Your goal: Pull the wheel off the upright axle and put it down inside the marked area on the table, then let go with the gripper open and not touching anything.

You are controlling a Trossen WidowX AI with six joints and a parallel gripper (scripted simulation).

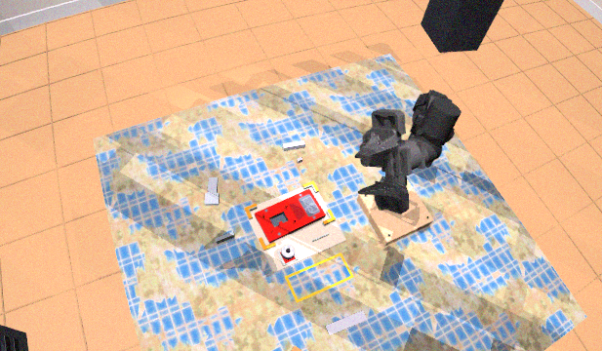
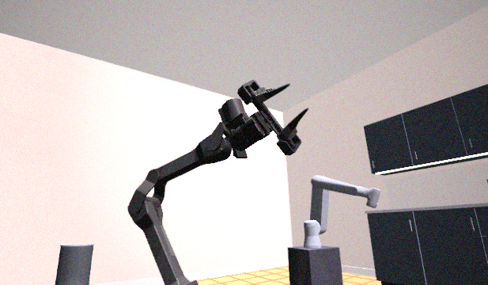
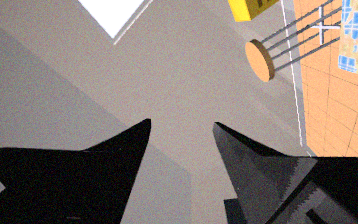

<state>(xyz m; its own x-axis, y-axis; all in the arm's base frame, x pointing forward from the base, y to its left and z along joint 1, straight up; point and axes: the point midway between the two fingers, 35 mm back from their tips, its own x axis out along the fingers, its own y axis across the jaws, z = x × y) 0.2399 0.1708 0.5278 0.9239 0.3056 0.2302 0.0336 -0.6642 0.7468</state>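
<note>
The white wheel lies 54 cm below my gripper tip, 8 cm to the right of it and 8 cm ahead of it.
</note>
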